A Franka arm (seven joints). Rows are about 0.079 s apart.
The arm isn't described. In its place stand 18 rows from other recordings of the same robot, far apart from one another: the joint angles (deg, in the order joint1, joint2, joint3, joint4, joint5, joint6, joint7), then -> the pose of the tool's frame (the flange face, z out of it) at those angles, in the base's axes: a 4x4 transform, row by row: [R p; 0 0 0 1], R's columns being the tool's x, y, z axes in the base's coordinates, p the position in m.
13.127, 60.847, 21.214, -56.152, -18.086, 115.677, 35.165 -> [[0.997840 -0.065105 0.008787 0.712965], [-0.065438 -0.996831 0.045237 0.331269], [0.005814 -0.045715 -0.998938 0.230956], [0 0 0 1]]
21.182, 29.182, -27.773, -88.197, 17.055, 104.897, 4.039 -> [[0.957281 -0.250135 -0.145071 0.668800], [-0.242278 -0.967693 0.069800 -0.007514], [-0.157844 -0.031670 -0.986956 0.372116], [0 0 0 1]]
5.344, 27.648, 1.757, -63.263, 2.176, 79.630, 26.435 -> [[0.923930 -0.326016 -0.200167 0.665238], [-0.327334 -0.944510 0.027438 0.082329], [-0.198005 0.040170 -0.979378 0.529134], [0 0 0 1]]
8.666, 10.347, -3.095, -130.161, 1.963, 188.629, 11.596 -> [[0.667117 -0.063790 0.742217 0.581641], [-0.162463 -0.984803 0.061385 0.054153], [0.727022 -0.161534 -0.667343 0.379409], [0 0 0 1]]
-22.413, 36.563, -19.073, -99.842, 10.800, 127.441, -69.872 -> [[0.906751 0.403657 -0.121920 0.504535], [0.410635 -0.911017 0.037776 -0.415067], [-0.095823 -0.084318 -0.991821 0.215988], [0 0 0 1]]
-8.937, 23.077, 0.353, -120.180, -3.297, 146.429, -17.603 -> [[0.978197 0.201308 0.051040 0.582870], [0.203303 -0.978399 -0.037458 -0.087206], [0.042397 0.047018 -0.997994 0.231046], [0 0 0 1]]
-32.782, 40.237, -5.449, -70.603, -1.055, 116.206, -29.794 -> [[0.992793 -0.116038 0.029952 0.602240], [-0.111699 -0.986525 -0.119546 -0.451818], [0.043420 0.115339 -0.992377 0.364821], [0 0 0 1]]
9.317, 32.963, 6.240, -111.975, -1.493, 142.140, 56.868 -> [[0.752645 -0.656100 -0.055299 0.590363], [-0.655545 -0.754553 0.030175 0.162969], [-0.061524 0.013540 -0.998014 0.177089], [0 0 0 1]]
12.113, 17.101, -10.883, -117.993, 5.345, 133.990, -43.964 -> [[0.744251 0.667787 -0.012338 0.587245], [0.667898 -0.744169 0.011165 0.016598], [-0.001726 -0.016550 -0.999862 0.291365], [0 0 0 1]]
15.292, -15.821, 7.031, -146.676, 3.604, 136.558, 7.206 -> [[0.972310 0.216759 0.087340 0.403293], [0.213402 -0.975871 0.046205 0.165492], [0.095248 -0.026287 -0.995106 0.372116], [0 0 0 1]]
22.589, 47.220, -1.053, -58.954, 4.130, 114.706, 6.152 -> [[0.960436 0.251821 0.118952 0.724551], [0.240188 -0.965149 0.103911 0.296063], [0.140974 -0.071229 -0.987448 0.366734], [0 0 0 1]]
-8.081, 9.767, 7.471, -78.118, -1.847, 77.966, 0.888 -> [[0.984846 -0.029016 -0.170986 0.583296], [-0.030777 -0.999497 -0.007653 -0.017317], [-0.170678 0.012800 -0.985244 0.607219], [0 0 0 1]]
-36.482, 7.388, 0.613, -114.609, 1.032, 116.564, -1.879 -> [[0.821026 -0.567015 -0.066410 0.461861], [-0.563074 -0.823470 0.069598 -0.332853], [-0.094150 -0.019748 -0.995362 0.387424], [0 0 0 1]]
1.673, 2.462, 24.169, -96.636, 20.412, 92.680, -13.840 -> [[0.789164 0.562149 -0.247404 0.493690], [0.613802 -0.736040 0.285468 0.274307], [-0.021624 -0.377138 -0.925905 0.558831], [0 0 0 1]]
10.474, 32.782, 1.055, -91.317, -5.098, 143.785, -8.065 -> [[0.864481 0.370125 0.340116 0.709263], [0.385363 -0.922444 0.024346 0.143185], [0.322750 0.110021 -0.940068 0.335975], [0 0 0 1]]
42.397, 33.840, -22.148, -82.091, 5.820, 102.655, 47.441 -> [[0.890329 -0.435268 -0.133629 0.623472], [-0.453581 -0.873486 -0.176878 0.288367], [-0.039733 0.218091 -0.975119 0.353514], [0 0 0 1]]
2.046, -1.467, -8.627, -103.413, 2.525, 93.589, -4.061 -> [[0.988841 -0.053606 -0.138997 0.535612], [-0.045033 -0.996926 0.064110 -0.058050], [-0.142006 -0.057135 -0.988215 0.533540], [0 0 0 1]]
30.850, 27.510, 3.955, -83.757, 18.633, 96.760, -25.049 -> [[0.553962 0.737662 -0.385980 0.534458], [0.827283 -0.539758 0.155769 0.400192], [-0.093431 -0.405604 -0.909261 0.393411], [0 0 0 1]]
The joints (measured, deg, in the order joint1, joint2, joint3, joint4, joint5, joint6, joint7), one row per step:
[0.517, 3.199, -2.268, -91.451, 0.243, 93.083, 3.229]
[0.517, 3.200, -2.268, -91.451, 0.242, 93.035, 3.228]
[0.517, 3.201, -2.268, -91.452, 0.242, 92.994, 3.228]
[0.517, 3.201, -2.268, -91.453, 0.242, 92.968, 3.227]
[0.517, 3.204, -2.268, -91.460, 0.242, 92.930, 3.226]
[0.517, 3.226, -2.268, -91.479, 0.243, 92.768, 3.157]
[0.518, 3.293, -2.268, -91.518, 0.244, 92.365, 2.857]
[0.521, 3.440, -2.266, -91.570, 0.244, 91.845, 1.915]
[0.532, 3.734, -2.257, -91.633, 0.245, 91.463, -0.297]
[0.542, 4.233, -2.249, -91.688, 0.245, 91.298, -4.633]
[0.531, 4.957, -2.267, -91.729, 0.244, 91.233, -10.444]
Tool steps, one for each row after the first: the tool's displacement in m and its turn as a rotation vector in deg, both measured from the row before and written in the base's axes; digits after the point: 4 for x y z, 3 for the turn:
[-0.0001, 0.0000, -0.0001, 0.001, 0.049, 0.001]
[-0.0001, 0.0000, -0.0001, 0.001, 0.043, 0.000]
[-0.0001, 0.0000, 0.0000, 0.001, 0.027, 0.001]
[-0.0001, 0.0000, -0.0001, 0.001, 0.048, 0.001]
[-0.0002, 0.0000, -0.0006, 0.009, 0.203, 0.069]
[-0.0005, 0.0000, -0.0016, 0.025, 0.508, 0.301]
[-0.0004, 0.0001, -0.0026, 0.062, 0.715, 0.947]
[0.0004, 0.0002, -0.0040, 0.149, 0.731, 2.228]
[0.0017, 0.0002, -0.0057, 0.324, 0.702, 4.342]
[0.0028, -0.0003, -0.0077, 0.504, 0.807, 5.760]

